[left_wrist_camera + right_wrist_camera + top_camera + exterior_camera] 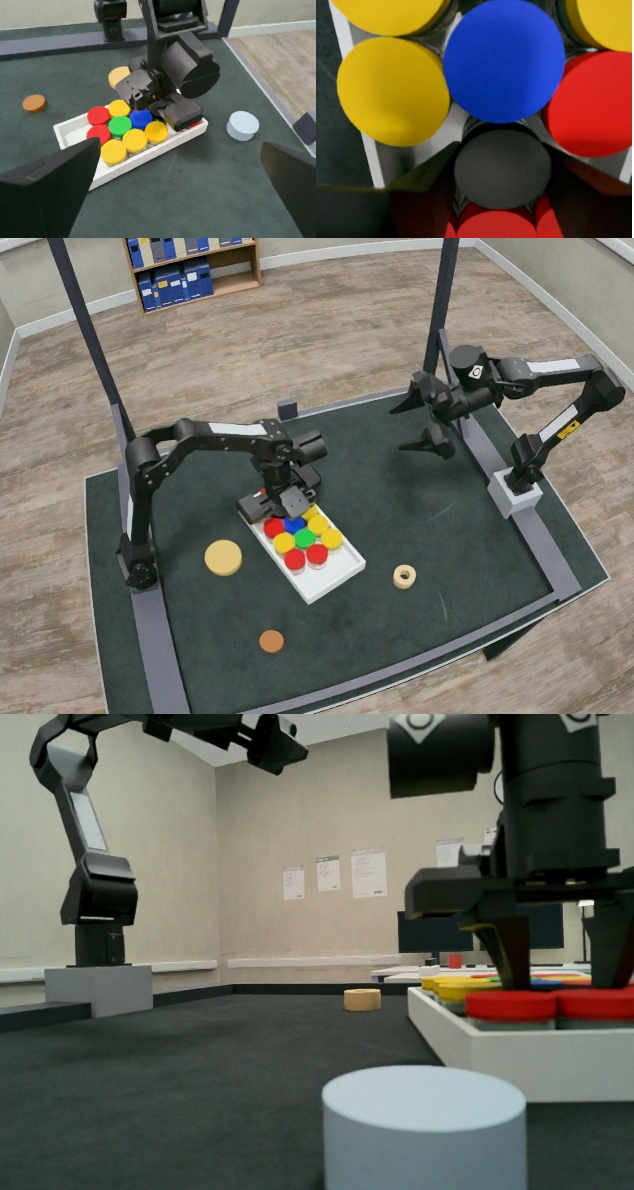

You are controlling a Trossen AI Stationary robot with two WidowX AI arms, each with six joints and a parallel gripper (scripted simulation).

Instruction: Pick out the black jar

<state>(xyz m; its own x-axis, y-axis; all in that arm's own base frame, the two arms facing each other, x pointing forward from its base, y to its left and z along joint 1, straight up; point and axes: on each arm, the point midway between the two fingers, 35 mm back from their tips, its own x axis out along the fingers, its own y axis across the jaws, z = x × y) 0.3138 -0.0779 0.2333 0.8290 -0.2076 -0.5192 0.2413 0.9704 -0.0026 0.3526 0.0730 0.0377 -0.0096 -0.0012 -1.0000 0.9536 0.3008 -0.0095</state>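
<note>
Now: the blue jar 5 cm ahead of my right hand, 3 cm below it and 2 cm to the left of it. From my right hand the other things lie so: black jar: 3 cm below; then yellow jar: 6 cm to the left, 3 cm below, 2 cm ahead; then tan disc: 15 cm to the right, 7 cm ahead, 5 cm below.
</note>
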